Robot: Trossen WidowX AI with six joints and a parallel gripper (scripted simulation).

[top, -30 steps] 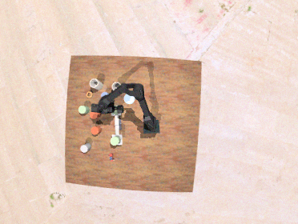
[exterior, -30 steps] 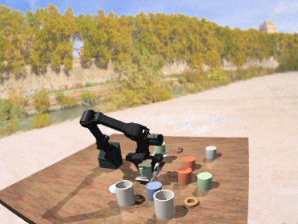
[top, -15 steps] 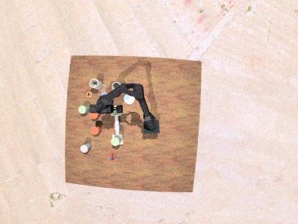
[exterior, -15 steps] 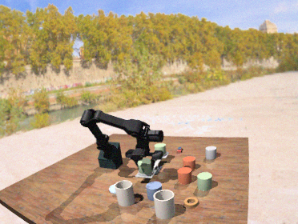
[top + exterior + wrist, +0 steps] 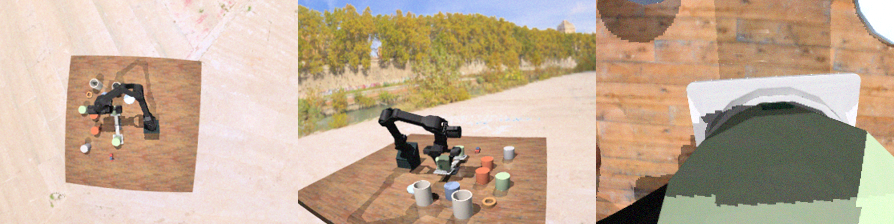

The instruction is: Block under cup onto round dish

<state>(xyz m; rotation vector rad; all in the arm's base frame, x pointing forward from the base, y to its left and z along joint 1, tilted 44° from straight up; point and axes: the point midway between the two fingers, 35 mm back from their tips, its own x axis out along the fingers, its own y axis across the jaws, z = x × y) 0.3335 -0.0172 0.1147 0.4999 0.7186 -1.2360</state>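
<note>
My gripper tip is 10 mm to the right of the grey-green block and 20 mm above it. From my gripper tip the other things lie so: round white dish (100 mm behind, 130 mm to the right, 90 mm below); blue cylinder (90 mm ahead, 110 mm to the right, 60 mm below); balance (30 mm behind, 130 mm to the left, 60 mm below).
</note>
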